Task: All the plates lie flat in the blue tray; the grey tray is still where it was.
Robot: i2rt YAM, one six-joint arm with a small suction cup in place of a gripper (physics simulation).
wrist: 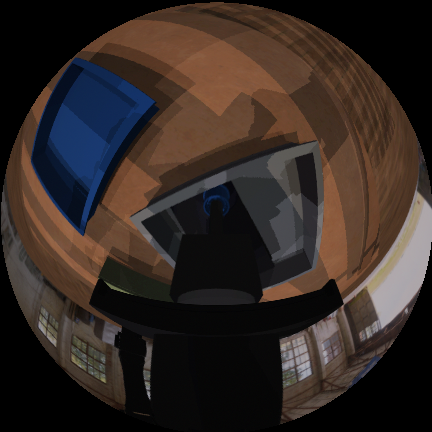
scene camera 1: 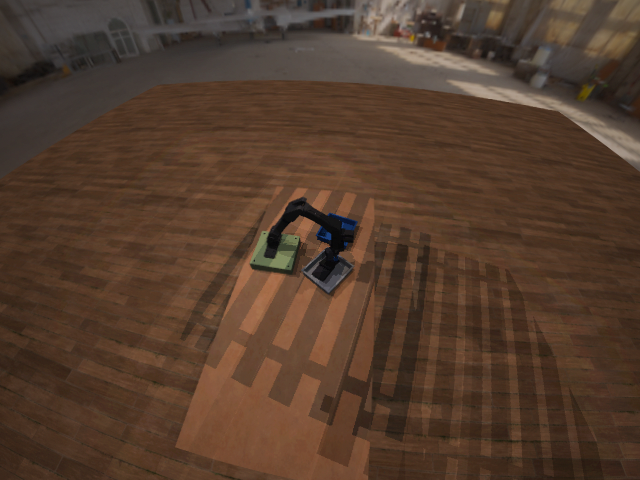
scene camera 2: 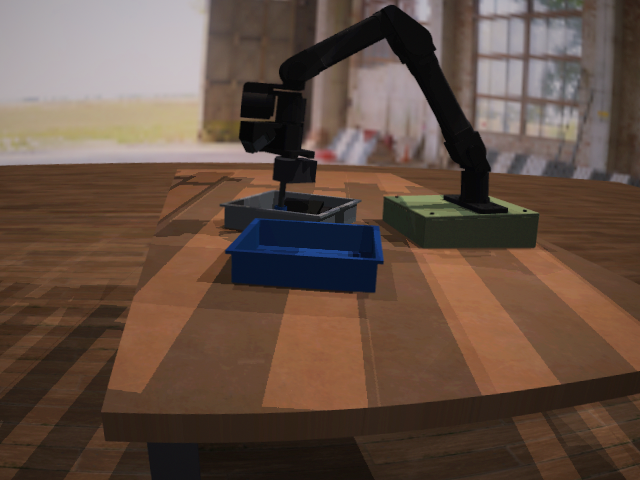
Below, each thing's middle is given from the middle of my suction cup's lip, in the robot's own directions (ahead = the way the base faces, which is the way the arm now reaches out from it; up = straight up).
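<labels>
The blue tray point(scene camera 2: 333, 256) has my suction cup 10 mm past it, 250 mm to the right of it and 10 mm above it. Then there is the grey tray point(scene camera 2: 239, 213), which, counted from my suction cup, is 40 mm behind, 90 mm to the right and 10 mm below.
</labels>
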